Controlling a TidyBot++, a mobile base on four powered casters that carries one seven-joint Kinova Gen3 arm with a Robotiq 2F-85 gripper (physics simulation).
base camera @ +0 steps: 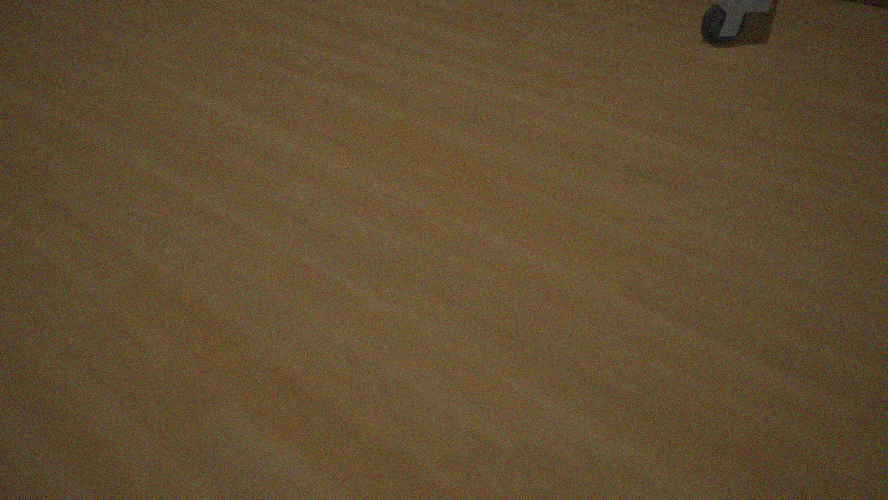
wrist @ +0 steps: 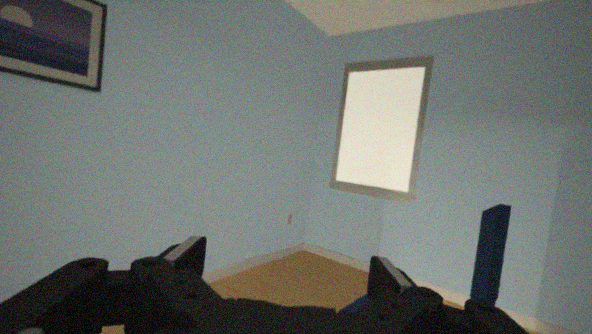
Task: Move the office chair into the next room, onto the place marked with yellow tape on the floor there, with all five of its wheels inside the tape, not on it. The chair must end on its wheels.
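Places are measured from the arm's base along level axes (x left, y back, z up), in centimetres.
Pixels of known places: gripper, fingertip midpoint: (wrist: 287,264).
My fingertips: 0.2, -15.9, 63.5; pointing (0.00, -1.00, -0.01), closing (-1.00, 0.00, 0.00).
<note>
Behind a point stands the place of what it marks, as x, y, z.
The office chair shows in part. One of its wheels (base camera: 714,26) @[-39.7, -93.0, -36.4], dark with a grey fork, stands on the floor at the upper right of the base camera view. A narrow upright blue part (wrist: 491,255) @[-62.3, -89.5, 45.6], which looks like the chair's backrest seen edge-on, rises at the right of the wrist view, behind the right finger. A small blue patch (wrist: 356,304) @[-33.7, -126.6, 7.3], perhaps the seat, shows low beside that finger. The rest of the chair is hidden or out of view. My gripper (wrist: 287,264) @[0.2, -15.9, 63.5] is open with nothing between its fingers, apart from the chair. The yellow tape does not show.
Wood floor (base camera: 434,248) @[1.8, -46.7, -39.7] (wrist: 295,280) @[-12.8, -251.7, -39.6] runs to a room corner with pale skirting. A bright window (wrist: 381,127) @[-81.5, -294.5, 104.8] is in the right blue wall (wrist: 475,150) @[-147.9, -246.9, 89.3]. A framed picture (wrist: 50,42) @[118.4, -141.5, 106.7] hangs on the left wall. A dark edge shows at the base camera view's top right corner.
</note>
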